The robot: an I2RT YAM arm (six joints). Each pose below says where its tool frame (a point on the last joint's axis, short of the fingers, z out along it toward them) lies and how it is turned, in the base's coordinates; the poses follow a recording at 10 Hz.
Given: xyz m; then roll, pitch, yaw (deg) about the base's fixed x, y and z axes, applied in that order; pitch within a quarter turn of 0, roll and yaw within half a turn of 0.
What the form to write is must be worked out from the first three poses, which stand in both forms.
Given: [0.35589, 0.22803, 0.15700, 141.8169, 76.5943, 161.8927]
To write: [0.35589, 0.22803, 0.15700, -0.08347, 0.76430, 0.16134, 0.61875]
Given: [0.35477, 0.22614, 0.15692, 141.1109, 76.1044, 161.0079]
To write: [0.35477, 0.22614, 0.15692, -0.07987, 0.76621, 0.16266, 0.61651]
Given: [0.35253, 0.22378, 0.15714, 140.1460, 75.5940, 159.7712]
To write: [0.35253, 0.22378, 0.15714, -0.07517, 0.76801, 0.16394, 0.61451]
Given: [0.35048, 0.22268, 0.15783, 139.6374, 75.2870, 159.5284]
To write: [0.35048, 0.22268, 0.15783, -0.07528, 0.76883, 0.16696, 0.61267]
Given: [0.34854, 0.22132, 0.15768, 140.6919, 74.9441, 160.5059]
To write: [0.34854, 0.22132, 0.15768, -0.07513, 0.77127, 0.16609, 0.60985]
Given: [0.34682, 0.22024, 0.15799, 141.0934, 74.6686, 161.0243]
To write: [0.34682, 0.22024, 0.15799, -0.07563, 0.77276, 0.16692, 0.60767]
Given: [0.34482, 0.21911, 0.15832, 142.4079, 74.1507, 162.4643]
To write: [0.34482, 0.21911, 0.15832, -0.07684, 0.77608, 0.16707, 0.60323]
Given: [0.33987, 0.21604, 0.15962, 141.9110, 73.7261, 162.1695]
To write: [0.33987, 0.21604, 0.15962, -0.07618, 0.77748, 0.17003, 0.60068]
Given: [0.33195, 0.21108, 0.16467, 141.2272, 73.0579, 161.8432]
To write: [0.33195, 0.21108, 0.16467, -0.07550, 0.77968, 0.17480, 0.59653]
